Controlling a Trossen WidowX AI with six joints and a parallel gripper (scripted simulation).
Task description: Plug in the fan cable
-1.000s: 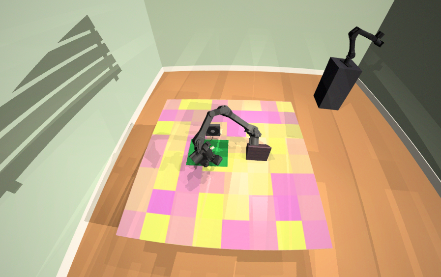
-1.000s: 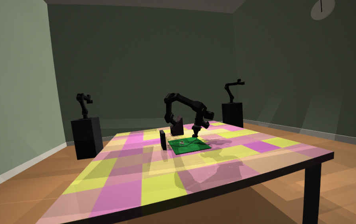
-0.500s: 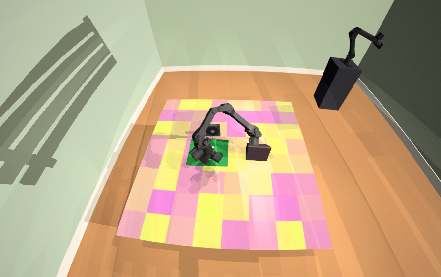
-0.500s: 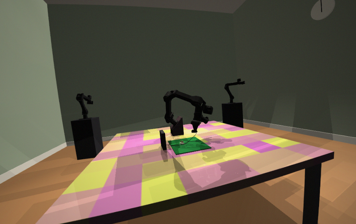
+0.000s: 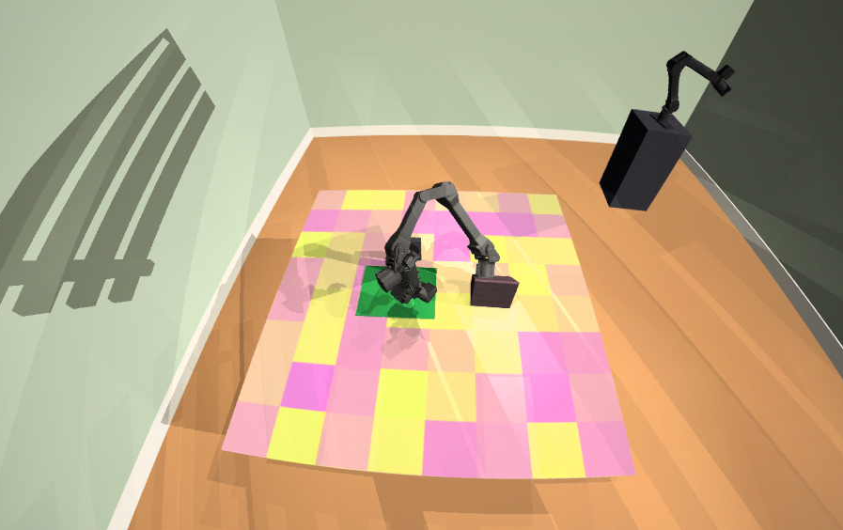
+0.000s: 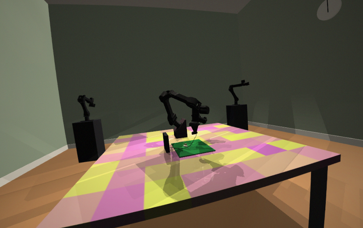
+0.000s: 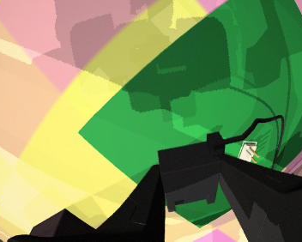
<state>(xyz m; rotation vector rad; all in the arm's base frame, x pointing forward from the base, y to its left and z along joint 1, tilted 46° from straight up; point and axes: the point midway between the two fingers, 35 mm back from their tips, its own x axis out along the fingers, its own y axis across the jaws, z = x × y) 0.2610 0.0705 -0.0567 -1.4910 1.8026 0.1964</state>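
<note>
Right now my gripper tip is 7 cm short of the green board, 6 cm to the left of it and 9 cm above it. From my gripper tip the other things lie so: dark plug 1 cm to the right; then black fan 6 cm ahead, 23 cm to the right, 2 cm below.
</note>
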